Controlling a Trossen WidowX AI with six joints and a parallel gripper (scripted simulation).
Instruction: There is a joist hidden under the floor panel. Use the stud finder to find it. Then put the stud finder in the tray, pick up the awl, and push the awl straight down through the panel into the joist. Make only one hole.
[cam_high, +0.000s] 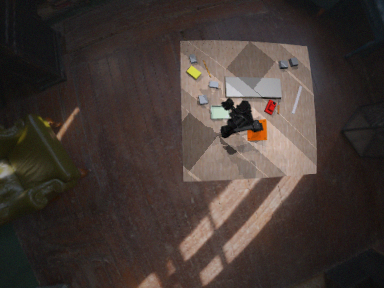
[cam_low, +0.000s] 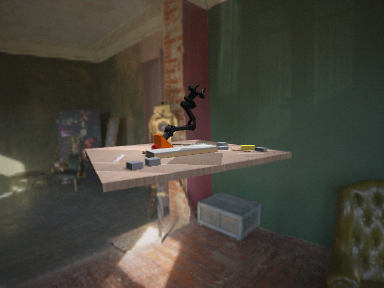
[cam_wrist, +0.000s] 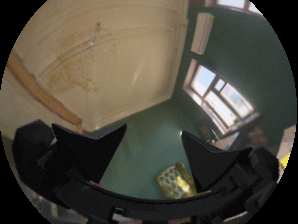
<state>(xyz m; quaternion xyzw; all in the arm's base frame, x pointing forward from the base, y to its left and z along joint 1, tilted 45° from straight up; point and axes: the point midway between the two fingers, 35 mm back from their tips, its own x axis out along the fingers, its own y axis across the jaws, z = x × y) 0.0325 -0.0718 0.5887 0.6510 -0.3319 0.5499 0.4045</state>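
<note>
My gripper tip is 8 cm short of the red stud finder, 57 cm to the left of it and 52 cm above it. Round my gripper tip: thin orange stick (50 cm ahead, 5 cm to the right, 56 cm below); then pale green tray (8 cm ahead, 9 cm to the right, 55 cm below); then yellow block (47 cm ahead, 8 cm to the left, 55 cm below).
</note>
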